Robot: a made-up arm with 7 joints. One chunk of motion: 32 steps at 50 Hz.
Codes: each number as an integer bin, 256 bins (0 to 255) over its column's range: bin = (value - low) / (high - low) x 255, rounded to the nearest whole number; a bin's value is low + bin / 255 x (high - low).
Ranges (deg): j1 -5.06..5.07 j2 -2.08..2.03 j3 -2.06..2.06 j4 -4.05..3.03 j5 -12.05..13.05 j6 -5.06..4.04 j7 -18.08..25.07
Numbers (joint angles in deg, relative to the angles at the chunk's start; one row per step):
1: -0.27 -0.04 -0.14 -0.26 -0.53 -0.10 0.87
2: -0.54 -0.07 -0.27 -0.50 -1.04 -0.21 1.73
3: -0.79 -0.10 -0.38 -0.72 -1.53 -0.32 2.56
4: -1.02 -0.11 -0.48 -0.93 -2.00 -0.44 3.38
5: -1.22 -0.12 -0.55 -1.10 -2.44 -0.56 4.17
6: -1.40 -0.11 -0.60 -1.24 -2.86 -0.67 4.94
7: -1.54 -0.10 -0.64 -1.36 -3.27 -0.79 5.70
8: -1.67 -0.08 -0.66 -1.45 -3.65 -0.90 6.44
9: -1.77 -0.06 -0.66 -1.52 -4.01 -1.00 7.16
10: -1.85 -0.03 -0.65 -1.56 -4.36 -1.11 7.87
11: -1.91 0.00 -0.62 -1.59 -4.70 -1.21 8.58
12: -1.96 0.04 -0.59 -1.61 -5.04 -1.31 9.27
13: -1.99 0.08 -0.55 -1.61 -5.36 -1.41 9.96
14: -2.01 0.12 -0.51 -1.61 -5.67 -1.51 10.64
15: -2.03 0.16 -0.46 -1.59 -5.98 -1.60 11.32
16: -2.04 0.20 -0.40 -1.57 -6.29 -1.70 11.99
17: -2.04 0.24 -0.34 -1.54 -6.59 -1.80 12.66
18: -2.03 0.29 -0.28 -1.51 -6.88 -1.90 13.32
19: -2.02 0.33 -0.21 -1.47 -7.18 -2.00 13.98
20: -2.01 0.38 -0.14 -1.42 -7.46 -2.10 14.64
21: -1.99 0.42 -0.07 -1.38 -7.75 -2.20 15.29
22: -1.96 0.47 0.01 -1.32 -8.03 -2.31 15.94
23: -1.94 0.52 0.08 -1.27 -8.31 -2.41 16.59
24: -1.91 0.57 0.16 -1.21 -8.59 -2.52 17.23
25: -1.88 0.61 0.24 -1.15 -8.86 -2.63 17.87
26: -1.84 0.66 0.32 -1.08 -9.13 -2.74 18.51
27: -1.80 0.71 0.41 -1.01 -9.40 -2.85 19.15
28: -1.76 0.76 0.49 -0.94 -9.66 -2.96 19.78
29: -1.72 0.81 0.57 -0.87 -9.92 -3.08 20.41
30: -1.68 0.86 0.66 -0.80 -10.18 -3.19 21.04
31: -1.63 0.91 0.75 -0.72 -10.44 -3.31 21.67
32: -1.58 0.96 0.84 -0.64 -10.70 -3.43 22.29
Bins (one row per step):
1: 121 127 119 137 117 139 112
2: 114 125 111 128 112 136 117
3: 107 123 104 120 107 133 122
4: 102 122 98 112 102 129 127
5: 97 122 93 106 98 126 131
6: 92 122 90 101 93 123 136
7: 89 123 88 97 89 120 141
8: 85 124 87 94 85 117 145
9: 83 125 87 91 82 114 149
10: 81 127 87 90 78 111 153
11: 79 129 89 89 75 108 158
12: 78 132 91 88 71 105 162
13: 77 134 93 88 68 102 166
14: 77 136 96 88 65 99 170
15: 76 139 99 89 62 97 174
16: 76 141 103 89 59 94 178
17: 76 144 106 90 55 91 182
18: 76 147 110 91 53 89 186
19: 77 150 115 93 49 86 189
20: 77 153 119 95 47 83 193
21: 77 155 123 96 44 80 197
22: 78 158 128 98 41 77 201
23: 79 161 132 100 38 74 205
24: 79 164 137 102 35 71 209
25: 80 167 142 104 32 68 212
26: 81 170 147 107 30 65 216
27: 82 173 153 109 27 62 220
28: 83 176 158 112 24 59 224
29: 84 179 163 115 22 55 227
30: 85 182 168 117 19 52 231
31: 86 186 174 120 16 49 235
32: 88 189 179 123 14 46 239

